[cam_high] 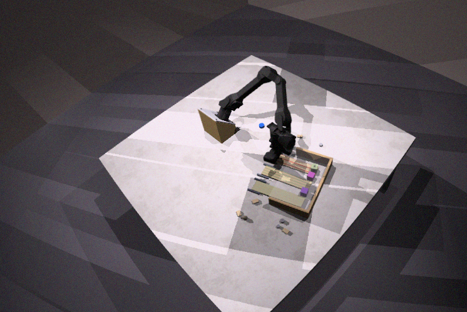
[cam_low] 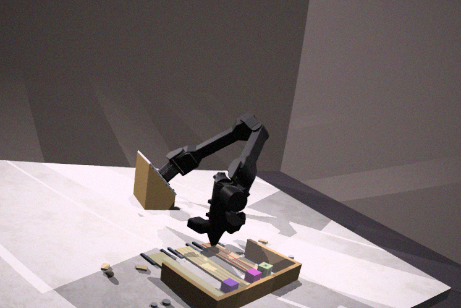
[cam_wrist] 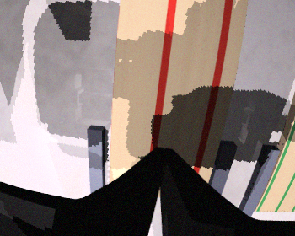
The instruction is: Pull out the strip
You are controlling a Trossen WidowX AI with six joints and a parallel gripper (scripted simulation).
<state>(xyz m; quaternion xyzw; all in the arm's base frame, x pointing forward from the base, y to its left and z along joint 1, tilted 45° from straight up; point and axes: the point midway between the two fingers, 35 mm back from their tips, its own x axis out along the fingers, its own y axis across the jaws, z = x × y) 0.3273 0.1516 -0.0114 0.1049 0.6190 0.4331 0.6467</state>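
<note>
The strip is 8 cm ahead of my gripper tip and 4 cm to the left of it. Also, from my gripper tip: labelled cube: 18 cm ahead, 9 cm to the left, 2 cm above; blue object: 24 cm behind, 8 cm to the left.
</note>
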